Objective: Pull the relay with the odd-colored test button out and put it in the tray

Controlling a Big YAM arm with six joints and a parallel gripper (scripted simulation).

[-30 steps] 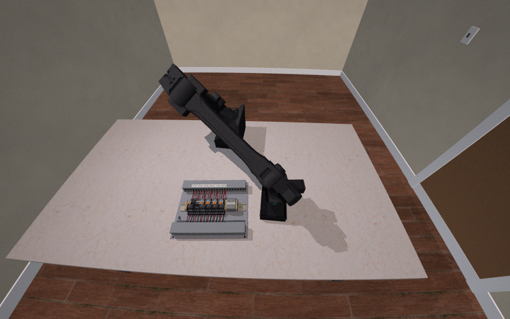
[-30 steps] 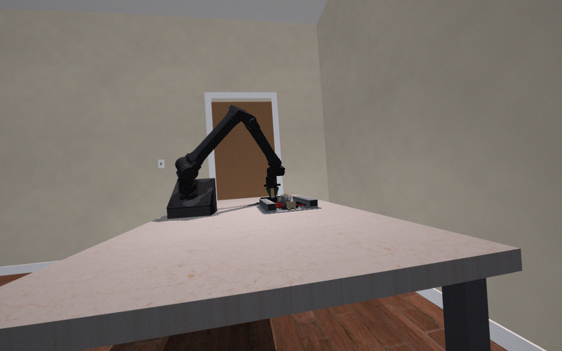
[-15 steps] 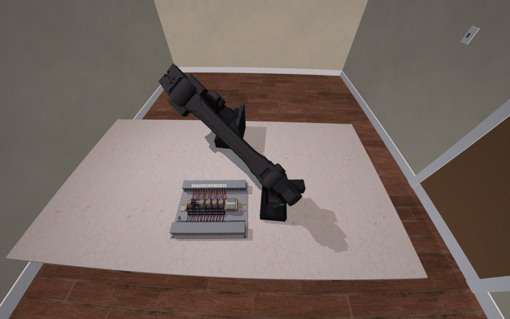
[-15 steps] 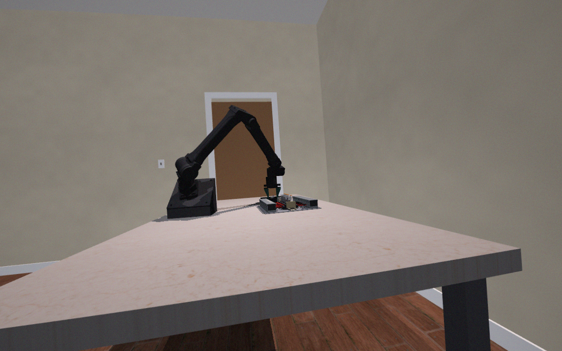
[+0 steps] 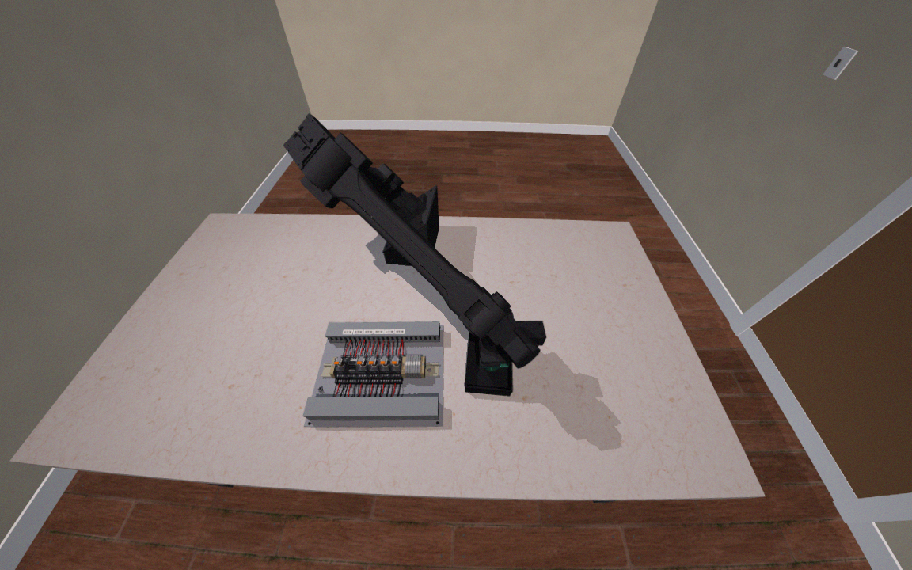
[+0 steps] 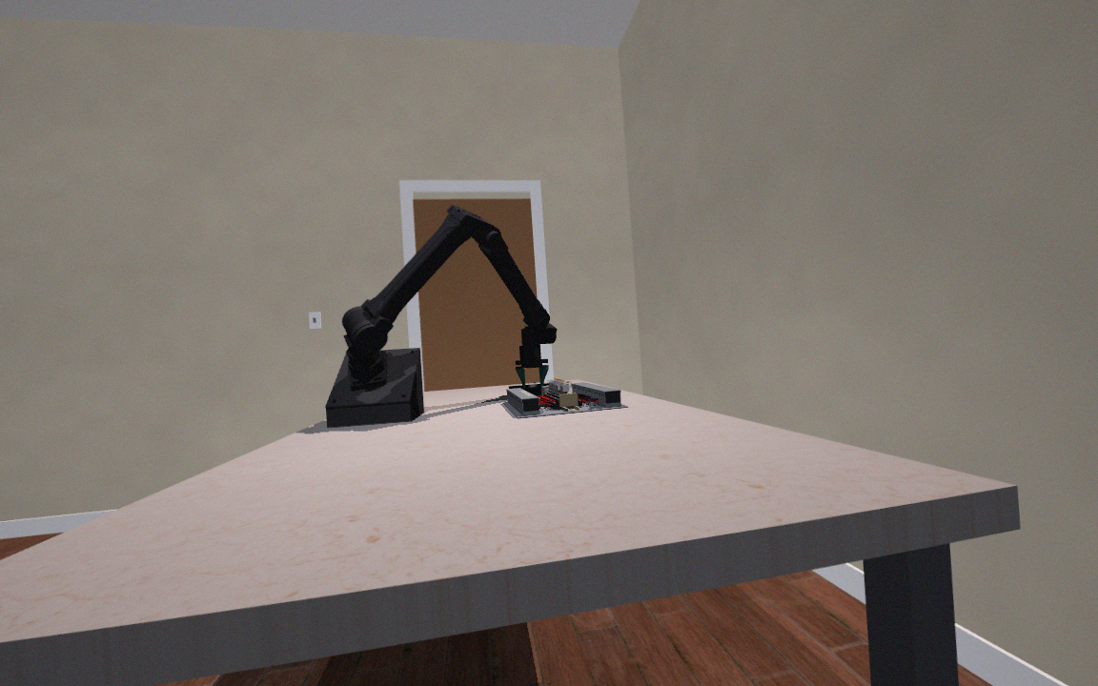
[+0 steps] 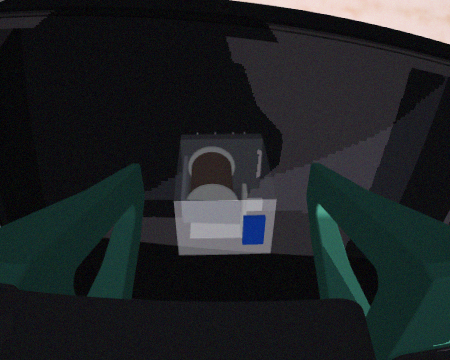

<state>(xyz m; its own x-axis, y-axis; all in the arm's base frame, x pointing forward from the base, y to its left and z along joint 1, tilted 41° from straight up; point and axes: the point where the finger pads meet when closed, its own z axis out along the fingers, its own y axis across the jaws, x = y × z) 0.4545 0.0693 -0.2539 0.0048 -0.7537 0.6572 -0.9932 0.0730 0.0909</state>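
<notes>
The clear-cased relay is right at my hand. Round my hand: black tray 10 mm below.
</notes>
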